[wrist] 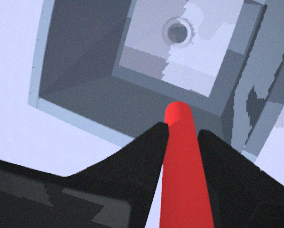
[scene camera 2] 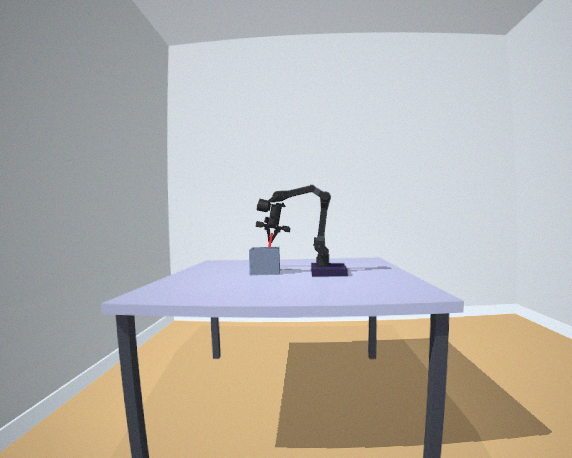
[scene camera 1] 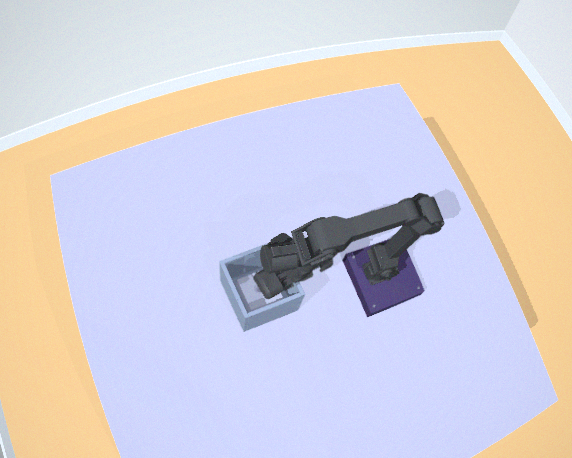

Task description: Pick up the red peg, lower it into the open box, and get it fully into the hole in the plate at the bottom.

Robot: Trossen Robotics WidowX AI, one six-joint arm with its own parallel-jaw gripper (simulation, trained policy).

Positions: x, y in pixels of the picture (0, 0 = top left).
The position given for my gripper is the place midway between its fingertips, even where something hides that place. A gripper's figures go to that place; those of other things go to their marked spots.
Scene:
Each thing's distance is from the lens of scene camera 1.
my gripper [scene camera 1: 282, 283]: 126 cm
plate [scene camera 1: 250, 293]: 137 cm

